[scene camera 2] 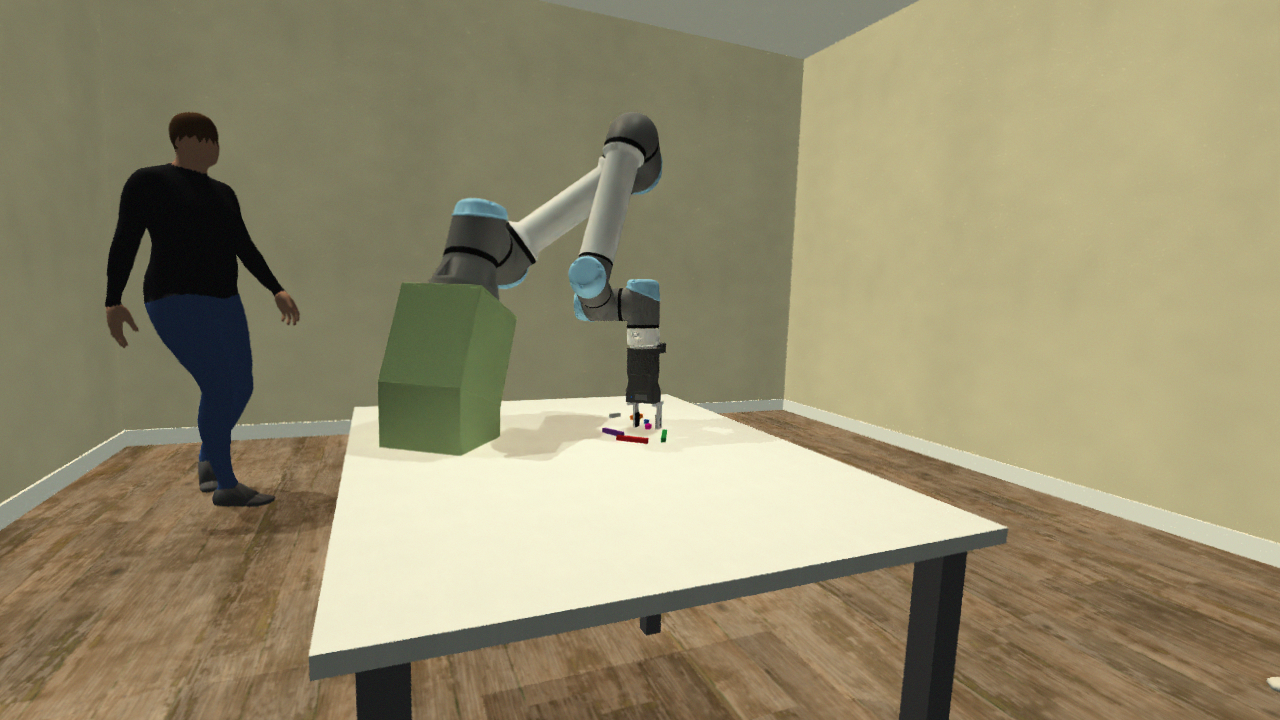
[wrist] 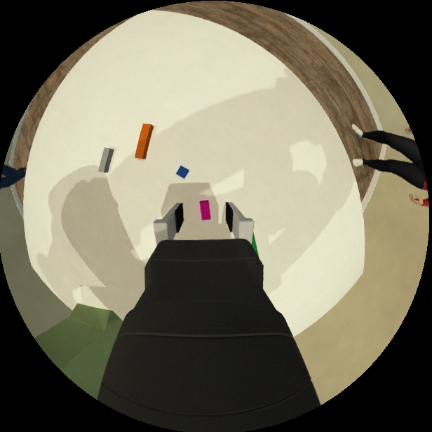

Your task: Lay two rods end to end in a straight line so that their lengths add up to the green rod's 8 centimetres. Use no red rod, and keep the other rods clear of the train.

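Seen in the pictures: gripper, fingertip midpoint: [scene camera 2: 647,427]; arm's base at its link origin: [scene camera 2: 462,300].
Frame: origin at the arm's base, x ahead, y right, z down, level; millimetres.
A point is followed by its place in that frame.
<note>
My gripper [scene camera 2: 647,423] {y 38, x 420, z 289 mm} [wrist: 204,211] is open and empty, pointing down low over the table. In the wrist view the short magenta rod [scene camera 2: 648,427] {y 46, x 420, z 287 mm} [wrist: 205,210] shows between the two open fingers, touching neither. A small blue piece [wrist: 182,172] lies beyond it. An orange rod [wrist: 144,141] and a grey rod [scene camera 2: 614,415] {y -92, x 379, z 285 mm} [wrist: 106,160] lie further to the left. The green rod [scene camera 2: 664,436] {y 157, x 416, z 281 mm} [wrist: 255,244] is mostly hidden behind the right finger in the wrist view. A purple rod [scene camera 2: 612,431] {y 82, x 320, z 283 mm} lies near the red rod [scene camera 2: 631,439] {y 151, x 342, z 285 mm} in the scene view. All rods lie apart from the magenta one.
The white table [scene camera 2: 644,528] {y 607, x 205, z 291 mm} [wrist: 200,65] carries the rods. The green robot pedestal [scene camera 2: 420,358] {y 116, x -85, z 111 mm} [wrist: 85,345] stands at the left. A person in a black top [scene camera 2: 192,232] stands on the floor left of the table; another person's dark legs [wrist: 395,137] show at the right of the wrist view.
</note>
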